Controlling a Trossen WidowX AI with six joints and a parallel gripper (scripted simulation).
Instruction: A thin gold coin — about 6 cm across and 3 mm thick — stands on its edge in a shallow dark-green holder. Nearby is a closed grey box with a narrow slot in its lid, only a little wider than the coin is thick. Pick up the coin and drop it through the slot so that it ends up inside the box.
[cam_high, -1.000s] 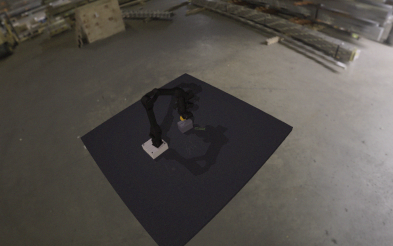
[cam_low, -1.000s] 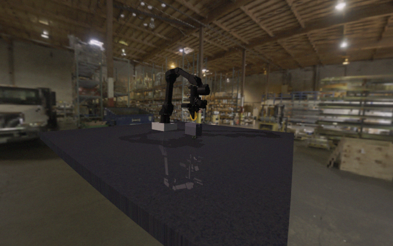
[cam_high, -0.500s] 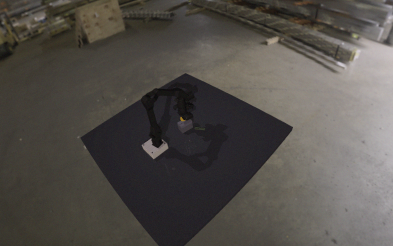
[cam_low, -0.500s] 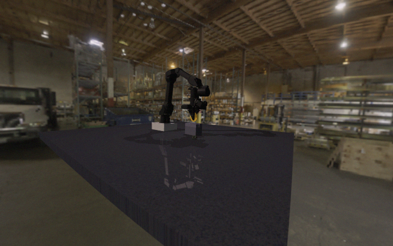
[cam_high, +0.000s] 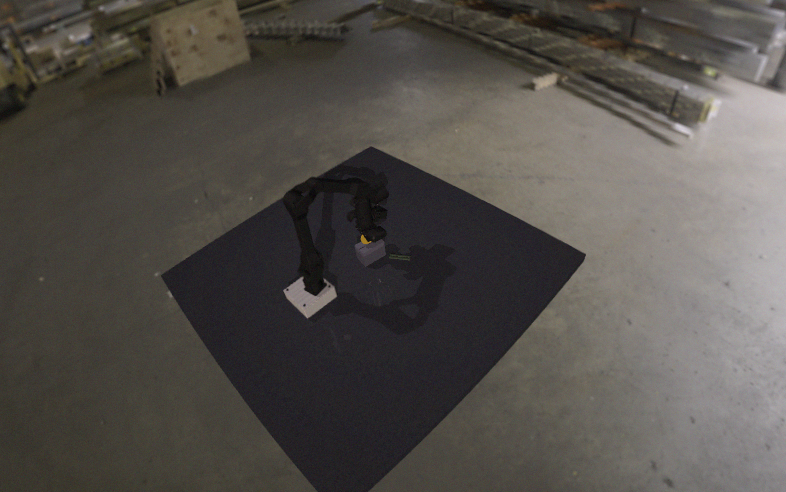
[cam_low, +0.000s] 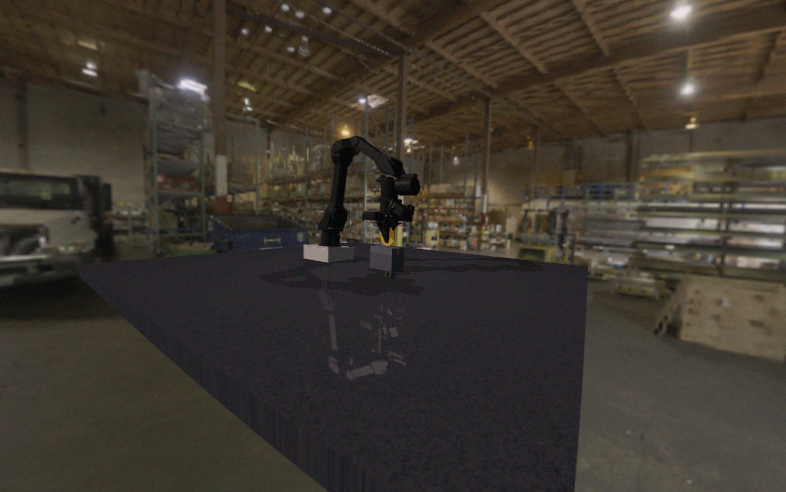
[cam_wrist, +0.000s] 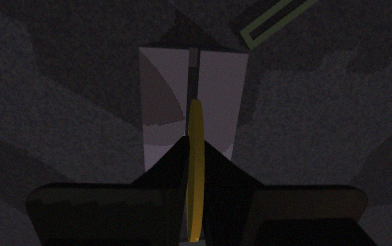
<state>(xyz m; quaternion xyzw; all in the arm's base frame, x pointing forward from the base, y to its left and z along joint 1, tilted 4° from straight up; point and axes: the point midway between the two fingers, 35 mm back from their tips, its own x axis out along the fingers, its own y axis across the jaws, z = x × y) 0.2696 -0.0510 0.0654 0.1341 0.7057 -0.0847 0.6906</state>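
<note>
The gold coin lies 20 mm above my gripper tip.
</note>
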